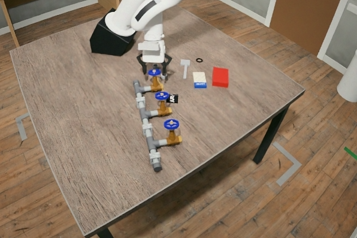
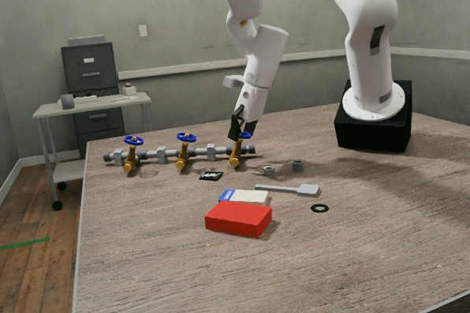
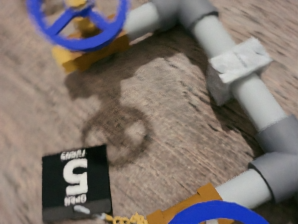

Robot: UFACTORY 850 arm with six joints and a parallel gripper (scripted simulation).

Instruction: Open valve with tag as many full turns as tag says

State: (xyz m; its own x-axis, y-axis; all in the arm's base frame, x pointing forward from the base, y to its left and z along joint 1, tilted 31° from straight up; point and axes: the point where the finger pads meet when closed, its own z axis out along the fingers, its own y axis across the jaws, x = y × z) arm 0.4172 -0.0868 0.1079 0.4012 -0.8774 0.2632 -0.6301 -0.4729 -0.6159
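Now: the grey hex nut 5 cm behind my hand, 9 cm to the left of it and 9 cm below it. The rest, counted from my hand: grey cap: 13 cm behind, 9 cm to the left, 10 cm below; then grey t-shaped tool: 5 cm behind, 23 cm to the left, 10 cm below; then black tag: 10 cm ahead, 4 cm to the left, 10 cm below.
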